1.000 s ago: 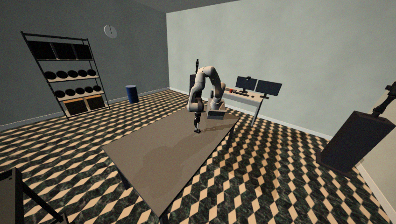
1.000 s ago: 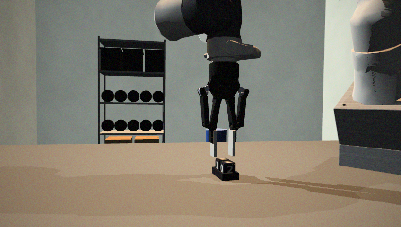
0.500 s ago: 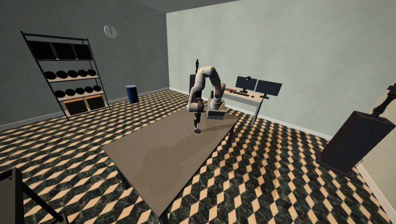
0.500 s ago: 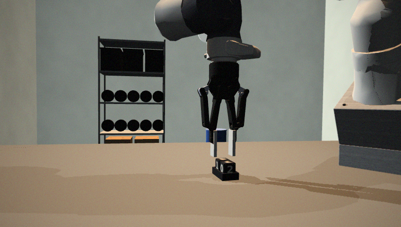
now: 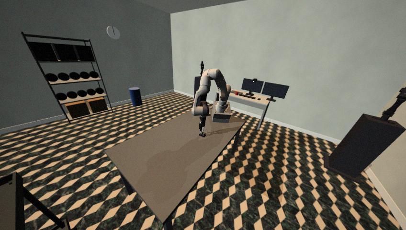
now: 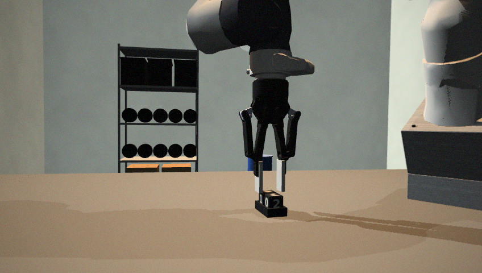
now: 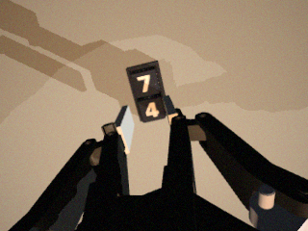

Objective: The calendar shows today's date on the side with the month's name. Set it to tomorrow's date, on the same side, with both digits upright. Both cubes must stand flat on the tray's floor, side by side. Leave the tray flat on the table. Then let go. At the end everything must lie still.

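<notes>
Right now my hand is 2 cm to the right of the black tray and 6 cm above it.
</notes>
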